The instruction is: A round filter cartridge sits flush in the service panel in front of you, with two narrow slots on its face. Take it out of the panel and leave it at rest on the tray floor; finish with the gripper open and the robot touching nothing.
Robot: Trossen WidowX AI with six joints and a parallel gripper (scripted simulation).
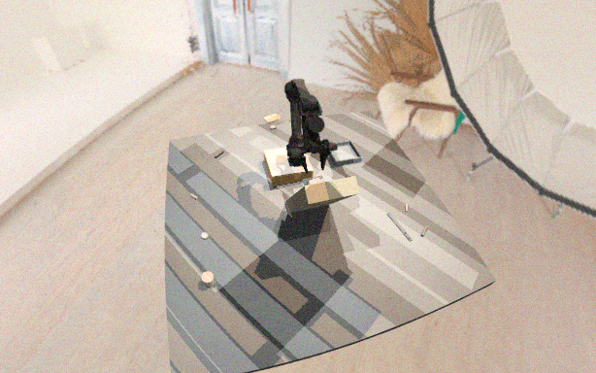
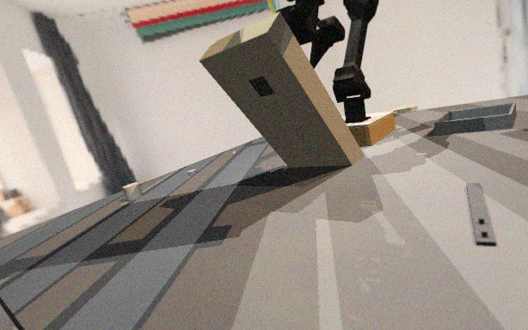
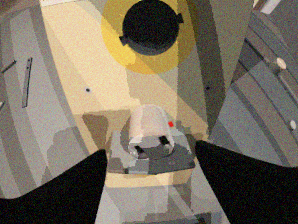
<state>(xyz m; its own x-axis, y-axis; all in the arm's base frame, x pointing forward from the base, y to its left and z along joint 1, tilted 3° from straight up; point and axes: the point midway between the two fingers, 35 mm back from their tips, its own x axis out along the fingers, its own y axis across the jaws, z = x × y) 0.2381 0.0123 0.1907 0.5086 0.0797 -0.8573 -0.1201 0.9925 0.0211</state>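
The grey filter cartridge lies 50 mm below my gripper tip and 20 mm ahead of it. Also, from my gripper tip: tan service panel (70 mm below, 60 mm ahead); then tray (330 mm behind, 260 mm to the left, 220 mm below).
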